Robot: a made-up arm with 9 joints. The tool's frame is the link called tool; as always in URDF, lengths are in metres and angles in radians. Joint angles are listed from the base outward. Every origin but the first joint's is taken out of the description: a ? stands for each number. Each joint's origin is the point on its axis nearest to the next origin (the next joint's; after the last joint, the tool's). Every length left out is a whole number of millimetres.
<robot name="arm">
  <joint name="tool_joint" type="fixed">
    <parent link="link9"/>
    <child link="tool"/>
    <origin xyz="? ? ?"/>
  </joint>
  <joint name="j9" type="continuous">
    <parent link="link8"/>
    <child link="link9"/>
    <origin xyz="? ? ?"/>
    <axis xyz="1 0 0"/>
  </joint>
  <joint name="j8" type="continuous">
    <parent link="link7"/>
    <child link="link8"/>
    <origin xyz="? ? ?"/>
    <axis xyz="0 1 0"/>
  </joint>
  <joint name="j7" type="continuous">
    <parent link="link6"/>
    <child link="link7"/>
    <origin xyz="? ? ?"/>
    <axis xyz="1 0 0"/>
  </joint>
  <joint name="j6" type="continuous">
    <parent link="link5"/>
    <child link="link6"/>
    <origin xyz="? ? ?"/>
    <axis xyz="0 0 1"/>
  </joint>
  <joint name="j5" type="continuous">
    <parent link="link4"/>
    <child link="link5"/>
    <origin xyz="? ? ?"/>
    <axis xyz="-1 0 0"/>
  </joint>
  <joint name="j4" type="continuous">
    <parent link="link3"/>
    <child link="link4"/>
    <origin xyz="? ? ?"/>
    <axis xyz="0 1 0"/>
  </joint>
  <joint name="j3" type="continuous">
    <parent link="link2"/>
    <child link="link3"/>
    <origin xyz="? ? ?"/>
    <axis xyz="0 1 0"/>
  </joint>
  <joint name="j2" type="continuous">
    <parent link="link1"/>
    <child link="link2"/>
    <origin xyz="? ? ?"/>
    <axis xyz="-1 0 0"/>
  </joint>
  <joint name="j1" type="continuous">
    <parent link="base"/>
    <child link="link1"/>
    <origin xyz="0 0 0.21"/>
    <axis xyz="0 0 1"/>
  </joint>
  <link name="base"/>
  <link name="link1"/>
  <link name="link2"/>
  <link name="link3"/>
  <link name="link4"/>
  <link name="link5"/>
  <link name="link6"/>
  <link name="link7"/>
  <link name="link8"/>
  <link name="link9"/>
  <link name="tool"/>
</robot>
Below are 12 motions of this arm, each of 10 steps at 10 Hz.
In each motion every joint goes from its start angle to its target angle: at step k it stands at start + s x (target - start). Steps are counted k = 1, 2, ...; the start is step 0. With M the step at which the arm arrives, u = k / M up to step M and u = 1 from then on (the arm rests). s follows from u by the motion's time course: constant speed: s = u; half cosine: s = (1 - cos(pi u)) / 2; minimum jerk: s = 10 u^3 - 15 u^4 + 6 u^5.
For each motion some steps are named. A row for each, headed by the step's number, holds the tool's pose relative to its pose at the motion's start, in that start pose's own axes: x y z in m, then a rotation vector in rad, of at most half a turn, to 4 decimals.
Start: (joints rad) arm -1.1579 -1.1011 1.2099 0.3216 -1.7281 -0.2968 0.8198 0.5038 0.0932
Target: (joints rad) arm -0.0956 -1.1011 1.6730 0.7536 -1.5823 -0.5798 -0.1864 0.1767 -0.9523
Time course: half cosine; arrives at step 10
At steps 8, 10:
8: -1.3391 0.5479 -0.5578 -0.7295 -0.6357 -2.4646
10: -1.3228 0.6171 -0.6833 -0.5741 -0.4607 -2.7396

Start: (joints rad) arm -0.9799 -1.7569 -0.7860 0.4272 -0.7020 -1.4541 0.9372 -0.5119 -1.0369
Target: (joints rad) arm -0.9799 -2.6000 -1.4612 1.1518 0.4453 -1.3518 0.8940 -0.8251 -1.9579
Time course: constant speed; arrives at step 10
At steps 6, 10:
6: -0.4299 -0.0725 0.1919 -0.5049 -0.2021 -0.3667
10: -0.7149 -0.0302 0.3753 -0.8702 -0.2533 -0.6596

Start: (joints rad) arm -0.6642 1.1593 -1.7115 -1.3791 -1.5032 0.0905 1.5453 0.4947 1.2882
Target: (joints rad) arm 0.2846 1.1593 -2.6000 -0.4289 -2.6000 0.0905 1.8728 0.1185 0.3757
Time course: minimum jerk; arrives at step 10
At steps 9, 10:
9: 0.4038 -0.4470 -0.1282 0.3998 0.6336 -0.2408
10: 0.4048 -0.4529 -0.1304 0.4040 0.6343 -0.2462

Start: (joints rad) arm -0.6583 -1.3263 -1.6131 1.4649 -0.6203 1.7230 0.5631 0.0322 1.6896
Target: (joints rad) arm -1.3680 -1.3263 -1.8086 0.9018 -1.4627 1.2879 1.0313 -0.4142 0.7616
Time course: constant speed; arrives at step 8
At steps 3, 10:
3: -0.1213 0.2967 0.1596 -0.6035 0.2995 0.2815
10: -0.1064 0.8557 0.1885 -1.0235 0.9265 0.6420

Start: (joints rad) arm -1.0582 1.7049 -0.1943 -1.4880 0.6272 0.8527 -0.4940 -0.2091 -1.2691
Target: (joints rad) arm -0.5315 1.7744 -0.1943 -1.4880 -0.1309 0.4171 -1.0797 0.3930 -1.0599
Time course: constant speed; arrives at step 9
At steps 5, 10:
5: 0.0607 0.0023 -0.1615 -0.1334 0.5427 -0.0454
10: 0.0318 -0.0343 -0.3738 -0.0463 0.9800 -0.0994

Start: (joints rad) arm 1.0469 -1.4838 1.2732 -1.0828 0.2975 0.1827 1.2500 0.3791 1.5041
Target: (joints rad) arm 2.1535 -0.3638 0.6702 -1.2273 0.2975 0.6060 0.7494 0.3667 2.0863
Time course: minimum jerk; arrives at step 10
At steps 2, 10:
2: -0.0085 -0.0165 0.0181 -0.0409 -0.0514 -0.0384
10: -0.4659 -0.5100 0.1444 -0.7736 -0.3183 -1.1977

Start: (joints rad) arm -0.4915 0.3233 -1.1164 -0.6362 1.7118 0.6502 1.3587 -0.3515 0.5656
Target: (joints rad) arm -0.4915 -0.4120 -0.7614 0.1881 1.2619 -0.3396 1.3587 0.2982 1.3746
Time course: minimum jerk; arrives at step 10
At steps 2, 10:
2: 0.0159 -0.0247 -0.0160 0.0764 0.0343 -0.0501
10: -0.0674 -0.3437 -0.2513 1.4873 -0.0287 -1.2184

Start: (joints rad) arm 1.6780 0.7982 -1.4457 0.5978 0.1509 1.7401 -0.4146 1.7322 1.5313
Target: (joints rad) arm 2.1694 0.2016 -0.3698 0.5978 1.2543 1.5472 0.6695 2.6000 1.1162
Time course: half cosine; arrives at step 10
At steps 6, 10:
6: -0.4998 -0.2997 -0.3975 -0.9124 1.0960 -0.5190
10: -0.7983 -0.6774 -0.3413 -1.6568 1.3234 -0.8226

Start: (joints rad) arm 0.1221 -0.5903 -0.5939 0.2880 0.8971 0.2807 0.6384 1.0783 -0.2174
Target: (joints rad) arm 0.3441 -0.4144 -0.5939 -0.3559 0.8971 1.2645 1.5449 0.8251 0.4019
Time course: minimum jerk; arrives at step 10
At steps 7, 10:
7: 0.0002 0.3115 -0.0654 0.2414 0.1632 0.6653
10: -0.0037 0.3428 -0.1105 0.3172 0.2852 0.7250

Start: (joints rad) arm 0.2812 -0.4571 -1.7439 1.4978 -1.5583 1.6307 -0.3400 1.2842 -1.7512
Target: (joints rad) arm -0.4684 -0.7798 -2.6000 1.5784 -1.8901 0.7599 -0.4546 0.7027 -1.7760
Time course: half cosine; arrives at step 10
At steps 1, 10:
1: 0.0018 0.0040 -0.0272 -0.0085 0.0244 -0.0222
10: -0.3605 -0.2264 -0.8266 -0.5501 0.4871 -0.9482

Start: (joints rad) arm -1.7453 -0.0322 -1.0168 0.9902 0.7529 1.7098 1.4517 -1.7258 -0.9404
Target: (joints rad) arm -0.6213 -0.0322 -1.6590 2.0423 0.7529 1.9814 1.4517 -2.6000 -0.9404
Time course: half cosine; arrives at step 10
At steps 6, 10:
6: -0.0942 -0.1732 -0.0150 0.0808 -0.0042 0.4304
10: -0.0430 -0.2733 0.0024 0.0833 -0.0172 0.6584

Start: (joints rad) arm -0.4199 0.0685 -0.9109 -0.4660 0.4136 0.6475 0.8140 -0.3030 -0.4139
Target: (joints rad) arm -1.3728 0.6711 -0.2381 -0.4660 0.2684 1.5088 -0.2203 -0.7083 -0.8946
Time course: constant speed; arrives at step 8
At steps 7, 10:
7: -0.2572 0.3981 -0.2634 -0.5581 0.5075 1.2306
10: -0.2846 0.4059 -0.2459 -0.4677 0.5245 1.3277

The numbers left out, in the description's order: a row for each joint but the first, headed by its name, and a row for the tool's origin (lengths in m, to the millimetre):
tool: 0 -0.1 0.03
j9: 0.3 0 0.36
j8: 0 -0.02 -0.04
j7: 0.12 0.06 0
j6: 0 -0.17 -0.03
j5: 0.01 0 -0.38
j4: -0.17 0 0.07
j3: 0 0.34 -0.04
j2: -0.03 0.11 0

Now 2 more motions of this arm.
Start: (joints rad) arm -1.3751 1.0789 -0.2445 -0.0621 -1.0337 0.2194 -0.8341 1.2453 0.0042
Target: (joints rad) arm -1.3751 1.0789 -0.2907 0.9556 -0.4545 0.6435 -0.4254 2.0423 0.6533
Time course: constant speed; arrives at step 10
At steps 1, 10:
1: 0.0344 0.0095 -0.1027 0.0452 0.1527 -0.0029
10: -0.3461 0.1612 -1.0383 0.1621 1.6149 -0.3437

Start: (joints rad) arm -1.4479 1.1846 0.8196 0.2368 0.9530 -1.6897 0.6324 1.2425 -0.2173
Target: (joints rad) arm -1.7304 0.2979 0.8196 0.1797 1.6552 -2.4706 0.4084 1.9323 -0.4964
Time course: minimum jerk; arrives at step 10
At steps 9, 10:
9: 0.0640 -0.0592 0.0289 0.2474 0.4949 0.5138
10: 0.0653 -0.0592 0.0277 0.2525 0.4995 0.5199

